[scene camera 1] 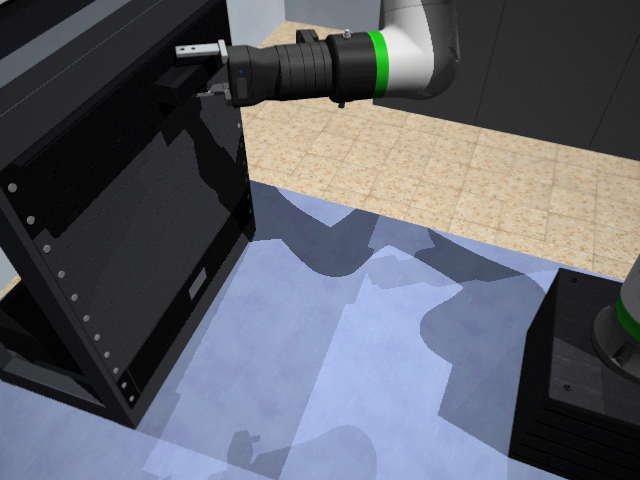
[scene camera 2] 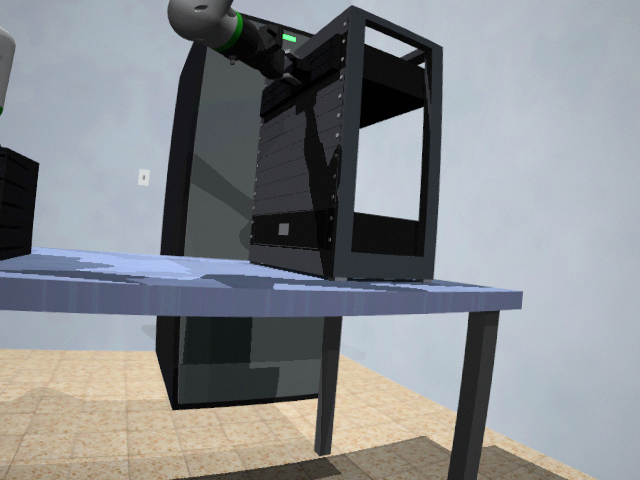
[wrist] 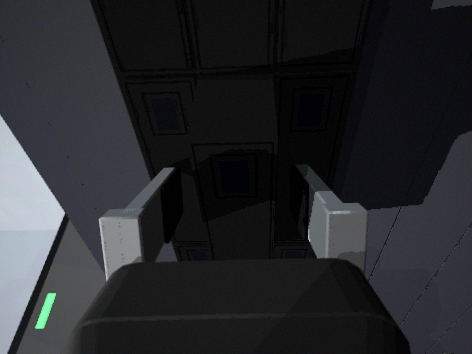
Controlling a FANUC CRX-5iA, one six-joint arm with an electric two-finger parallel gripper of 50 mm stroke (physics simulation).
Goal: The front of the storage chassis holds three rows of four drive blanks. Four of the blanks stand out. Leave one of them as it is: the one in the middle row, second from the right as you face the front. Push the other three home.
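Places are measured from the arm's base along level axes (x ahead, y left, z up), in millimetres.
Where they show: gripper, fingertip midpoint: [scene camera 1: 179, 72] [scene camera 2: 298, 72] [wrist: 236, 188].
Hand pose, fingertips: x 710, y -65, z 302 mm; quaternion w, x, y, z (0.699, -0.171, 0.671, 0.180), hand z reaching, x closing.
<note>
Things, the pixels of their top centre, and the offset from my fingertips. "spot": a spot on its surface instead.
- drive blank, top centre: [wrist: 216, 144] [scene camera 1: 158, 61] [scene camera 2: 309, 71] 30 mm ahead, 3 mm right, 11 mm up
- right end, surface spot: [wrist: 150, 35] spot: 1 mm ahead, 71 mm right, 25 mm up
The storage chassis [scene camera 2: 330, 76] is dark and sits high in the rack. One drive blank [scene camera 1: 178, 85] [wrist: 240, 225] stands well out; in the wrist view it is in the middle row, and it seems to be second from the right as one faces the front. My gripper [scene camera 1: 189, 73] [scene camera 2: 301, 67] [wrist: 236, 188] is open and at this blank, one finger above it and one below; contact cannot be told. Two neighbouring blanks [wrist: 165, 114] [wrist: 311, 109] look flush. Blanks toward the right end [wrist: 150, 35] show partly. Deep shadow hides the other blanks' depth in the scene views.
The rack frame [scene camera 1: 77, 330] [scene camera 2: 345, 180] stands on the blue table [scene camera 1: 268, 330] [scene camera 2: 206, 299], with plain panels [scene camera 2: 289, 165] below the chassis. A tall cabinet [scene camera 2: 222, 217] stands behind. The robot's dark pedestal [scene camera 1: 578, 361] [scene camera 2: 15, 206] faces the rack.
</note>
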